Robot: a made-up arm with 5 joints.
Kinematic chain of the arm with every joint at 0, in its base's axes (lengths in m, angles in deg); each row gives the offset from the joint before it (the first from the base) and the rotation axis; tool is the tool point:
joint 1: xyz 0 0 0.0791 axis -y
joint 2: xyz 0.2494 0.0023 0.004 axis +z
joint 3: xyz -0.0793 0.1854 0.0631 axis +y
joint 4: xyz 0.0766 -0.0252 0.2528 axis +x
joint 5: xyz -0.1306 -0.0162 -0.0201 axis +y
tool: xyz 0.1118 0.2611 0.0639
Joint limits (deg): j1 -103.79..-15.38 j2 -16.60..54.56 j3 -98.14..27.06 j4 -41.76..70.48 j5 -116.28..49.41
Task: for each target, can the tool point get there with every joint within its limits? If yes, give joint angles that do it. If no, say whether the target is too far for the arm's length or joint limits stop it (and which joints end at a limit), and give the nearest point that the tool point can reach.
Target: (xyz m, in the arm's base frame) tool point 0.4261 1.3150 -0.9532
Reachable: no: too far | nearest point 0.2755 0.3874 -0.4079 | short by 1.087 m
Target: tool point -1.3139 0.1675 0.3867
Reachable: no: too far | nearest point -0.3683 0.0683 0.2050 | short by 0.968 m
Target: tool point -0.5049 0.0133 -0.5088
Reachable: no: joint limits stop it (at a limit: joint 1, joint 3, joint 4, joint 5) | nearest point -0.3669 0.0134 0.0110 | short by 0.538 m
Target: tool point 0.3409 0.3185 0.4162
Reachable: yes | joints -43.16 5.32 -26.39 45.62 23.77
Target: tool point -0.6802 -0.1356 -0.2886
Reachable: no: joint limits stop it (at a limit: joint 1, joint 3, joint 5) | nearest point -0.3659 -0.0975 0.0126 | short by 0.437 m
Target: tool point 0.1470 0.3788 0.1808
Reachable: yes | joints -68.38 6.18 -71.00 -27.38 -9.02
